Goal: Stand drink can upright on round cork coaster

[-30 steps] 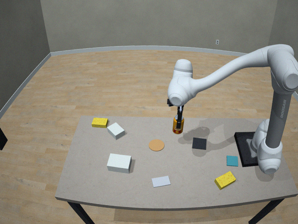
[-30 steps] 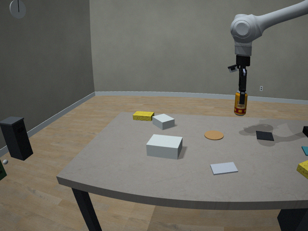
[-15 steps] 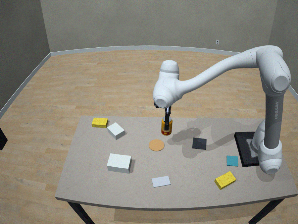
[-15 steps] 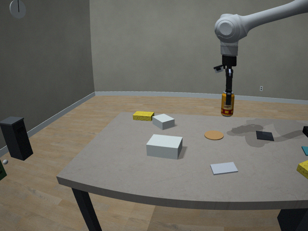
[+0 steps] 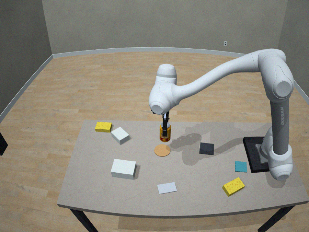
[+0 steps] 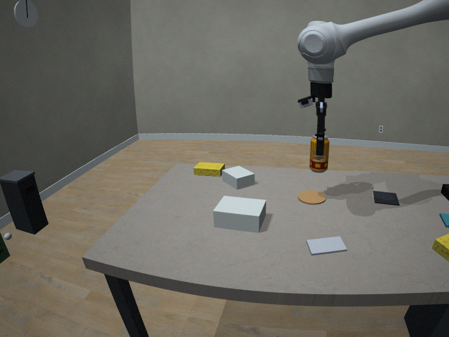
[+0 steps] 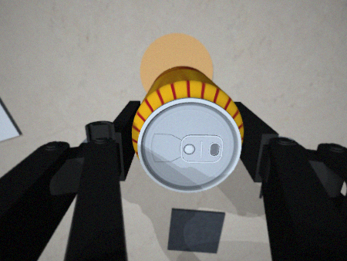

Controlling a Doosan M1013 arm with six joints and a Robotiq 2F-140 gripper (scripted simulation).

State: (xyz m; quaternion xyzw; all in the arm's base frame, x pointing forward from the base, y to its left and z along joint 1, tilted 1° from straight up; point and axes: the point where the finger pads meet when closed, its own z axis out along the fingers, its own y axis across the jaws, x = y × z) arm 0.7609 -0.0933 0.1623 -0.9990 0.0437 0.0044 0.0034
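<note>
Right now the round cork coaster is 2 cm ahead of my hand and 20 cm below it. Round my hand: pale flat card (2 cm behind, 31 cm to the left, 20 cm below); drink can (3 cm below); dark square coaster (30 cm behind, 1 cm to the right, 21 cm below).
</note>
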